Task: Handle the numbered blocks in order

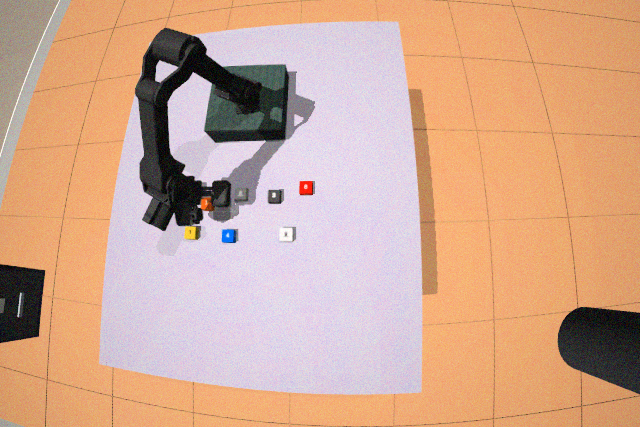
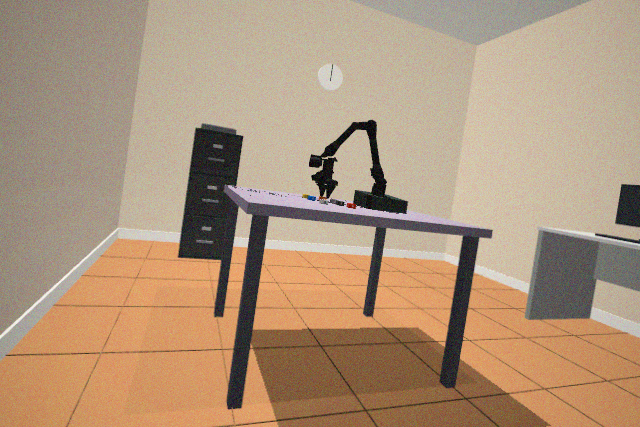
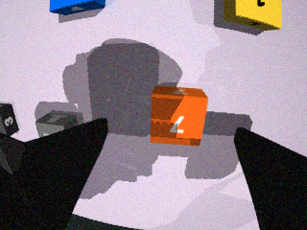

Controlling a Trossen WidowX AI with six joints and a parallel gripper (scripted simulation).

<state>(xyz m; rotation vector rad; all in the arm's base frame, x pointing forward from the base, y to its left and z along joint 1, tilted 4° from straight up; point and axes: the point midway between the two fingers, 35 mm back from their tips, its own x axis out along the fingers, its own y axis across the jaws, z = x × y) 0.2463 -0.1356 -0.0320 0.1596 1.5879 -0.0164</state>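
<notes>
My gripper tip is now 27 cm to the right of the red block and 1 cm above it. Round my gripper tip: white block: 11 cm ahead, 21 cm to the left, 1 cm below; dark grey block: 1 cm ahead, 18 cm to the left, 1 cm below.
</notes>
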